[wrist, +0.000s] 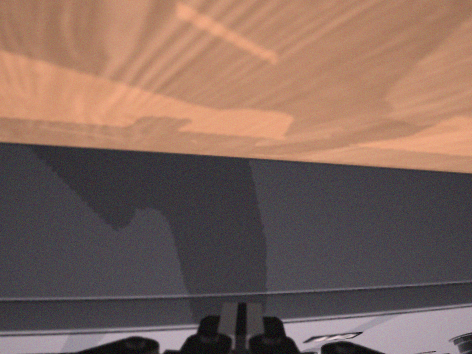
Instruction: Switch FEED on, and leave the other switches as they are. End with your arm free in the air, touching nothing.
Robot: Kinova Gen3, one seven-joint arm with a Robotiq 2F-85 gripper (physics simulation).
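Places are measured from the arm's base along level axes (x left, y back, z up), in millimetres.
Where they show: gripper, fingertip midpoint: (241, 330).
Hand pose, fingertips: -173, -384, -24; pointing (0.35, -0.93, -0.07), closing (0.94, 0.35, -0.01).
Observation:
Things, the pixels of their top centre, and the offset from my fingertips, as dx, dy, dz. "spot": a spot on its surface instead. Level surfaces: height alone.
- small black-and-white label, surface spot: (333, 337) spot: +55, -28, +14
- dark round switch base, surface spot: (462, 342) spot: +169, -60, +36
- dark grey face, surface spot: (350, 225) spot: +44, +1, -38
- wood-grained surface, surface height: dz -63
My gripper (241, 330) is at the bottom middle of the wrist view, shut, with its fingertips together and no object between them. The light grey switch panel (410, 327) shows as a thin strip along the bottom edge, seen at a very flat angle. A small black-and-white label (333, 337) lies on it, right of the fingers, too slanted to read. Part of a dark round switch base (462, 342) shows in the bottom right corner; which switch it is cannot be told. The FEED name and the FEED lever cannot be made out. Whether the fingers touch the panel is unclear.
A dark grey face (350, 225) of the housing spans the middle, with a ledge along its lower side and the arm's shadow on it. Beyond its edge, a wood-grained surface (325, 85) with light streaks and shadows fills the top.

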